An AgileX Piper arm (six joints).
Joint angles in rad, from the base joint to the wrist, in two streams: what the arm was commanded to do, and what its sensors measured. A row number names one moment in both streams.
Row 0, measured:
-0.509 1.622 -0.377 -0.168 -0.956 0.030
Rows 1 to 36, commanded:
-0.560 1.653 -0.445 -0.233 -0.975 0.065
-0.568 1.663 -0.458 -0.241 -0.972 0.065
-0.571 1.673 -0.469 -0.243 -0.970 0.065
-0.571 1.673 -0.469 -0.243 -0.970 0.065
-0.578 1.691 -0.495 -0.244 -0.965 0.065
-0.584 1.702 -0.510 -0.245 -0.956 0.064
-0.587 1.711 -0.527 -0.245 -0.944 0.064
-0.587 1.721 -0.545 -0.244 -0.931 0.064
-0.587 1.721 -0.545 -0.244 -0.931 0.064
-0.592 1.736 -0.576 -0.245 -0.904 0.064
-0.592 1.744 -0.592 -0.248 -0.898 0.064
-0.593 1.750 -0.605 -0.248 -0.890 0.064
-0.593 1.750 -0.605 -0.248 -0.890 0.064
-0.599 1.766 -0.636 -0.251 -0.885 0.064
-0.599 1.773 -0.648 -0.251 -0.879 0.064
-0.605 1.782 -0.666 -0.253 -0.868 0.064
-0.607 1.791 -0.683 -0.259 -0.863 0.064
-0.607 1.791 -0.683 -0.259 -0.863 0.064
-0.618 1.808 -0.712 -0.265 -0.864 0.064
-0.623 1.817 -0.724 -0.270 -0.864 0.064
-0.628 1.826 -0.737 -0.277 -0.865 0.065
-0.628 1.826 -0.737 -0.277 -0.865 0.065
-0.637 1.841 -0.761 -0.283 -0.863 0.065
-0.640 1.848 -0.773 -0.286 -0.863 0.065
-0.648 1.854 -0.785 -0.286 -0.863 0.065
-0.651 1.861 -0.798 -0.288 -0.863 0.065
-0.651 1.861 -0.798 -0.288 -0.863 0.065
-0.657 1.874 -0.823 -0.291 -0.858 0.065
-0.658 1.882 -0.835 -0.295 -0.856 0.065
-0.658 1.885 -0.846 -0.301 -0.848 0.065
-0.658 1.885 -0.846 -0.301 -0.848 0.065
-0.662 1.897 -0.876 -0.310 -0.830 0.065
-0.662 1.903 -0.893 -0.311 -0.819 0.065
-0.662 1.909 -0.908 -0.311 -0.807 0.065
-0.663 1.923 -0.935 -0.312 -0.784 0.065
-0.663 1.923 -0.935 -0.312 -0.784 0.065
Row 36, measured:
-0.658 1.909 -0.892 -0.300 -0.808 0.061
